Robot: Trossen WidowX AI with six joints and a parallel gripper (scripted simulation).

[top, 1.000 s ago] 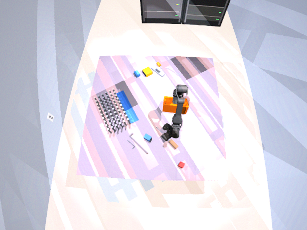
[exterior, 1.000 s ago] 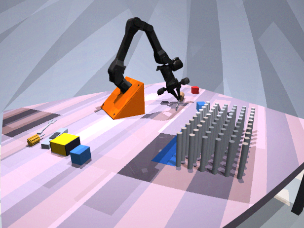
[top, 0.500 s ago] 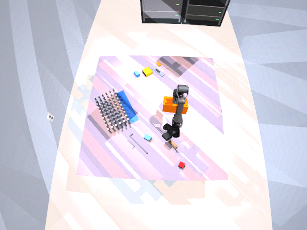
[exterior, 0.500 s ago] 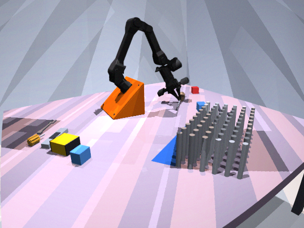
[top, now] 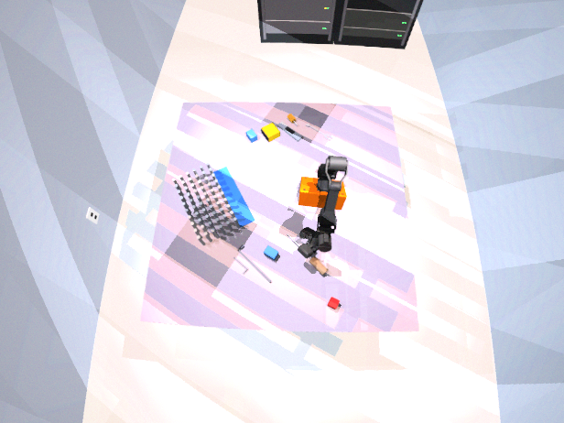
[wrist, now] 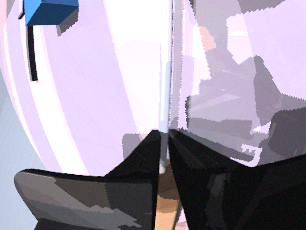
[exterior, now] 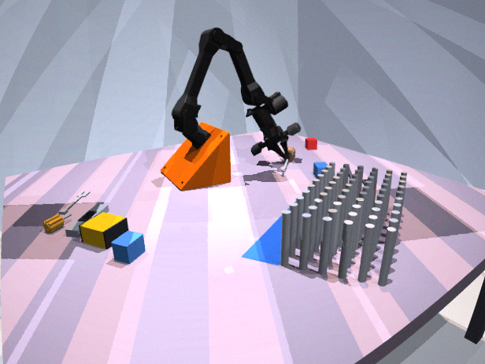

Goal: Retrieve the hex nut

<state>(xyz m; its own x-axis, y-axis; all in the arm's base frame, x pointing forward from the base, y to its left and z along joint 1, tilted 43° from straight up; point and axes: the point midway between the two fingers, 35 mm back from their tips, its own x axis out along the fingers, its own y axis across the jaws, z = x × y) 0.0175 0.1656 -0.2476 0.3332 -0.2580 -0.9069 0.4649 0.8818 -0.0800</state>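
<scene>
The hook tool is 2 cm to the right of my gripper tip and 2 cm ahead of it. Also, from my gripper tip: red cube: 20 cm to the left, 16 cm behind; blue taped strip: 43 cm ahead, 24 cm to the right, 2 cm below; yellow block: 65 cm to the right, 32 cm ahead.
</scene>
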